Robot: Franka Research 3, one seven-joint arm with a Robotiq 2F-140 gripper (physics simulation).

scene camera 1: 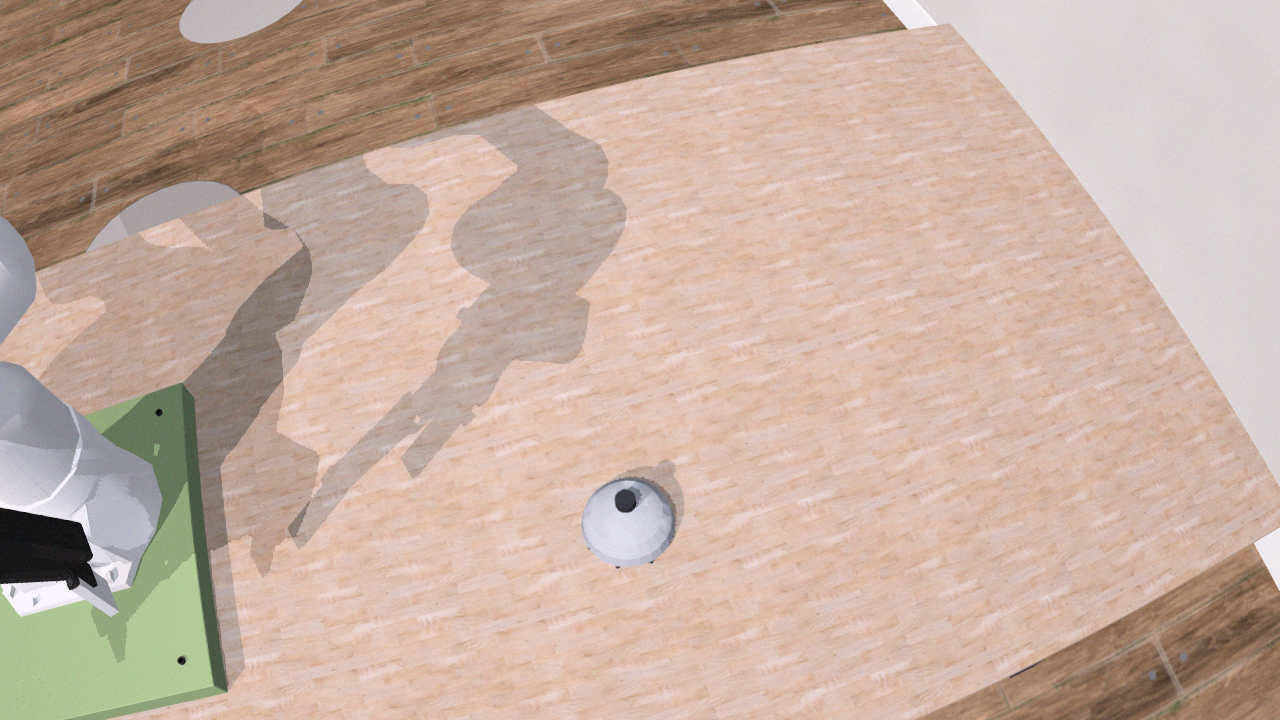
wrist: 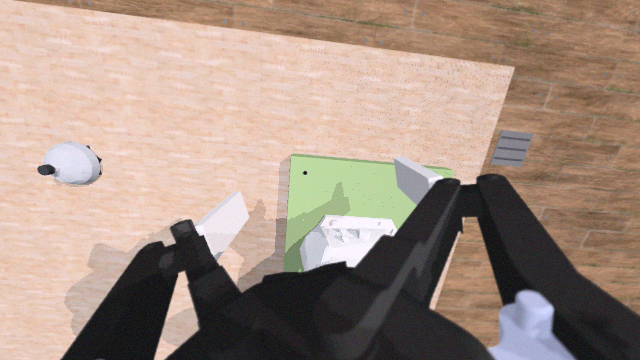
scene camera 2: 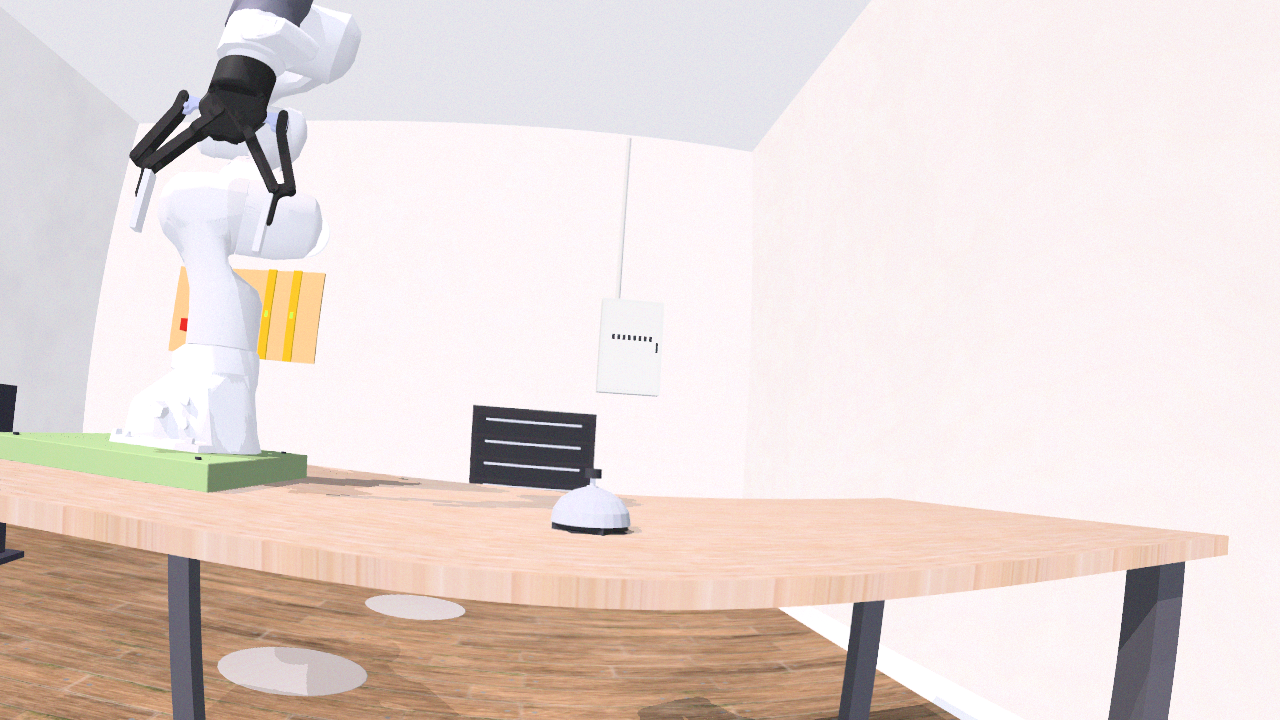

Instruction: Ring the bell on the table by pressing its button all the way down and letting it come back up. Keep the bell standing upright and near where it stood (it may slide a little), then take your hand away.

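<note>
A silver dome bell point(scene camera 1: 627, 528) point(scene camera 2: 590, 510) point(wrist: 74, 162) stands upright on the wooden table point(scene camera 1: 850, 313) point(scene camera 2: 805, 537) point(wrist: 200, 100). Its black button point(scene camera 1: 625, 500) point(scene camera 2: 592, 472) point(wrist: 46, 170) stands up on a short stem at the top of the dome. My gripper point(scene camera 2: 198, 235) point(wrist: 318, 188) is open and empty. In the second scene view it hangs high above the table at the left, near the arm's base and well apart from the bell. In the first scene view part of it shows at the left edge.
The arm's white base stands on a green plate point(scene camera 1: 201, 626) point(scene camera 2: 134, 461) point(wrist: 320, 190) at the left of the table. A black slatted panel point(scene camera 2: 532, 452) shows behind the table. A grey cabinet box point(scene camera 2: 629, 358) hangs on the wall. Shadows of the arm lie on the table.
</note>
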